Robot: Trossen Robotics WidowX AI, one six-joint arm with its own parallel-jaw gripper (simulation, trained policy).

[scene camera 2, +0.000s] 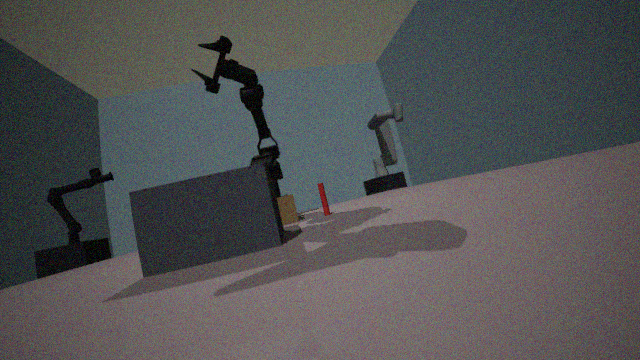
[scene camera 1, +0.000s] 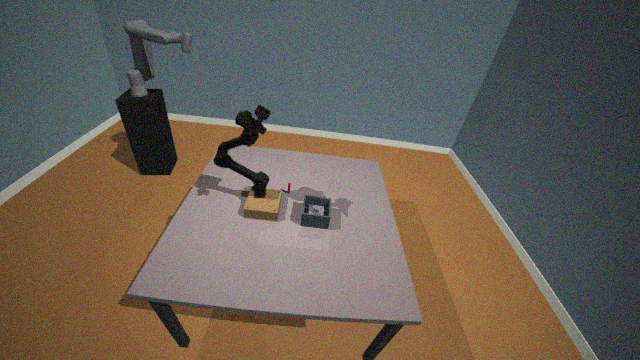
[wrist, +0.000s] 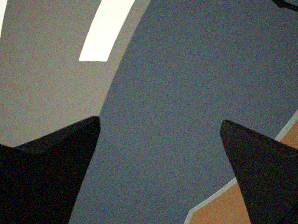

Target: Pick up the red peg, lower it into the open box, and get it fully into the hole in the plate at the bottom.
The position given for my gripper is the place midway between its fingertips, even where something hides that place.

I see my gripper (scene camera 2: pixel 194 57).
My gripper is seen too in the wrist view (wrist: pixel 162 125).
